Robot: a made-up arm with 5 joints.
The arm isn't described. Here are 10 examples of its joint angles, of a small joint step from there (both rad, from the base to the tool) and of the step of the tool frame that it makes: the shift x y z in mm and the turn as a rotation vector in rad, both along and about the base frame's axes.
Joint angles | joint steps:
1: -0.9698 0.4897 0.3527 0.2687 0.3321 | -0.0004 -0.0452 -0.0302 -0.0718 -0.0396
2: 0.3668 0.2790 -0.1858 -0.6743 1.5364 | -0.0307 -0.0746 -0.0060 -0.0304 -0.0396
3: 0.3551 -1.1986 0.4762 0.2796 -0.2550 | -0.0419 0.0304 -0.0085 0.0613 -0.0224
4: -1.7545 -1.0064 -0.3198 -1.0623 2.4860 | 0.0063 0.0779 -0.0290 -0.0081 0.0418
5: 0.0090 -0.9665 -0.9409 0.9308 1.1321 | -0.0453 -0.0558 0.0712 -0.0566 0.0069
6: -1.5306 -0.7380 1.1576 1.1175 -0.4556 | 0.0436 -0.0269 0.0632 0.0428 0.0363
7: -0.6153 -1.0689 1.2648 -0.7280 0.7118 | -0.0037 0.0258 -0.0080 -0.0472 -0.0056
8: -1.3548 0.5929 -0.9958 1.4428 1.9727 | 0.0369 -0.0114 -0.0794 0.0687 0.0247
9: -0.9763 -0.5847 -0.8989 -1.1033 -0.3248 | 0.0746 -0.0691 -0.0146 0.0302 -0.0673
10: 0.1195 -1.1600 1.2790 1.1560 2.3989 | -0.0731 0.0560 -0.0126 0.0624 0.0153
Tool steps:
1: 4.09 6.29 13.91 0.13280 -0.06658 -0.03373
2: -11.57 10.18 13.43 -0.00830 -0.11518 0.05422
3: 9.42 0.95 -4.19 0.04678 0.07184 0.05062
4: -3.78 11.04 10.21 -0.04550 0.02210 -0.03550
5: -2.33 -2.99 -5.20 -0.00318 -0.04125 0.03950
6: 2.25 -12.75 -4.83 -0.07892 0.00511 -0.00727
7: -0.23 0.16 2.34 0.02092 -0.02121 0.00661
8: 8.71 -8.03 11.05 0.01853 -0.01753 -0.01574
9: -18.48 -15.11 -5.59 0.00882 -0.07851 -0.04065
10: -0.16 7.74 -4.26 0.00510 0.10577 0.08789
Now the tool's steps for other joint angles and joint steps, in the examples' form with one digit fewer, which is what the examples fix.
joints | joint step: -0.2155 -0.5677 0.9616 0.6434 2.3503 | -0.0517 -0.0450 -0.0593 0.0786 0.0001
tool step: 0.6 8.4 8.4 0.0061 -0.0250 0.0518
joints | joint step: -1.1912 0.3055 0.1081 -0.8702 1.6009 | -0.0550 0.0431 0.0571 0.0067 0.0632
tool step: -10.1 15.4 -14.9 -0.1204 -0.0177 0.0301
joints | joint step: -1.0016 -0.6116 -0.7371 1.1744 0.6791 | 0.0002 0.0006 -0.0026 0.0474 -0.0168
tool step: 1.0 1.2 -3.4 -0.0293 0.0385 0.0023
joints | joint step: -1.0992 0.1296 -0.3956 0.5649 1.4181 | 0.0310 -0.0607 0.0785 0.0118 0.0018
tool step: 2.6 -11.7 -3.1 -0.0270 0.0123 -0.0304
